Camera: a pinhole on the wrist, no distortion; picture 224 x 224 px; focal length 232.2 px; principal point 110.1 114.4 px. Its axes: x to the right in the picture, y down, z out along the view. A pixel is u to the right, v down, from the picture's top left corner.
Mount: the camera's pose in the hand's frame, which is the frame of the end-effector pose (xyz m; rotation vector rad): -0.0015 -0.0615 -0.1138 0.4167 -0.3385 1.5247
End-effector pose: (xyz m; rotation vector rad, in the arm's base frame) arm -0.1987 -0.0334 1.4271 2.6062 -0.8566 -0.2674
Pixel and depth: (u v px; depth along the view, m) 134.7 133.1 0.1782
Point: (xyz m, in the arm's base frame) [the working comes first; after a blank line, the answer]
In the camera's frame: 0.0189 0.0144 0.1782

-0.1527 0.0496 1.3264
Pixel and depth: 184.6 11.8 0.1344
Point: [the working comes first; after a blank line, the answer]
In the camera's frame: 0.0431 -0.0594 0.1344

-0.1081 -0.0156 1.3678
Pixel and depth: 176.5 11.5 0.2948
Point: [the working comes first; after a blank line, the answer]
In the camera's frame: 0.0843 -0.1306 0.2948

-0.0711 -0.0821 1.2043
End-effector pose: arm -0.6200 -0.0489 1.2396 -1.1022 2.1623 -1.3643
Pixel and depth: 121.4 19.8 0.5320
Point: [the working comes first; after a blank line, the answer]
In the camera's frame: 0.0259 -0.2167 0.5320

-0.4190 -0.5128 1.3457
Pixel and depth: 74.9 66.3 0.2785
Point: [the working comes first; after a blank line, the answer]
In the camera's frame: -0.0422 -0.0577 0.2785

-0.4948 -0.2195 1.3945
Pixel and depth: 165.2 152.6 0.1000
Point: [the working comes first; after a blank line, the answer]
In the camera's frame: 0.0237 0.0165 0.1000

-0.5838 -0.0511 1.3207
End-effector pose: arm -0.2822 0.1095 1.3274 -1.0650 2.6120 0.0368
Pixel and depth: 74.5 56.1 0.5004
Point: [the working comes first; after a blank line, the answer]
In the camera's frame: -0.0767 -0.1256 0.5004

-0.0505 -0.2087 1.0461
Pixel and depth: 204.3 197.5 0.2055
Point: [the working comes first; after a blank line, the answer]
In the camera's frame: 0.0834 0.0735 0.2055

-0.1514 0.1085 1.2498
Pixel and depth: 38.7 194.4 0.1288
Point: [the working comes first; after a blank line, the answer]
In the camera's frame: -0.0396 0.0444 0.1288

-0.1520 0.0221 1.3698
